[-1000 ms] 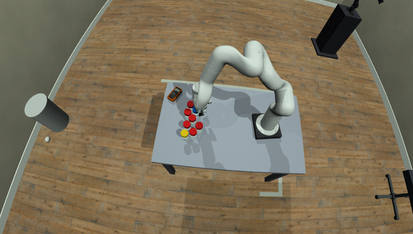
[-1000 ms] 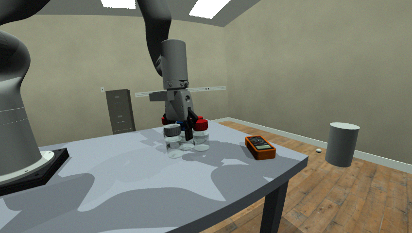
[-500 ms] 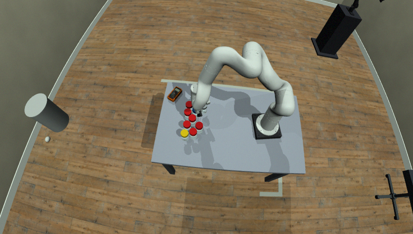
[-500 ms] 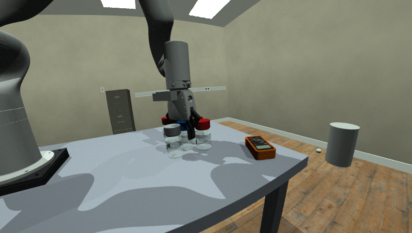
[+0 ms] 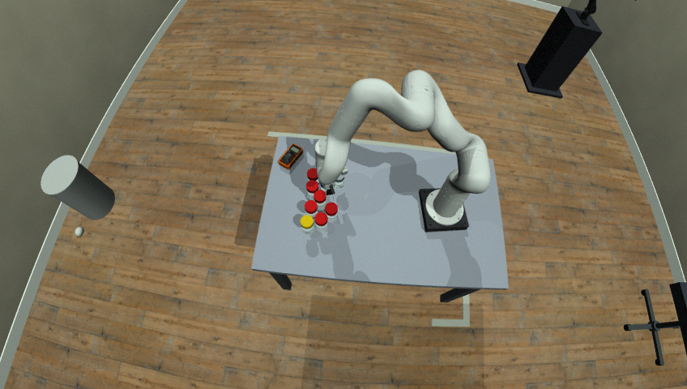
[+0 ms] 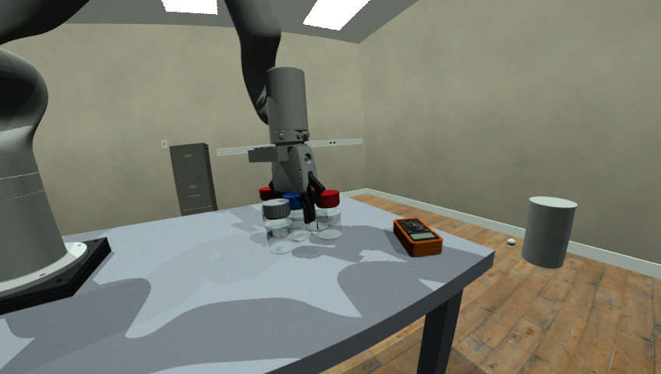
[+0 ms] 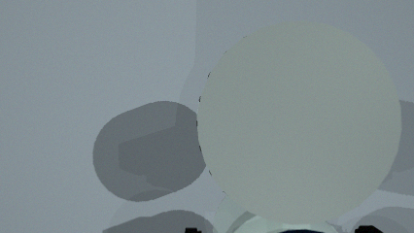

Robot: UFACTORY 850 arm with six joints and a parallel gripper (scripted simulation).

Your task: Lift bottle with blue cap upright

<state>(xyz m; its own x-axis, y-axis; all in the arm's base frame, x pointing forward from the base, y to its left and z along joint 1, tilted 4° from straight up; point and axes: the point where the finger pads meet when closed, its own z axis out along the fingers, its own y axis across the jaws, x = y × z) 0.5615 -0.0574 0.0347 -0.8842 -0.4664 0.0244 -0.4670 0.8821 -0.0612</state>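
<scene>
The blue-capped bottle is 1 cm below my hand. Also, from my hand: grey-capped bottle 5 cm behind, 4 cm to the right, 1 cm below; yellow-capped bottle 20 cm to the left, 7 cm ahead, 1 cm below; orange multimeter 19 cm ahead, 18 cm to the right, 4 cm below.
</scene>
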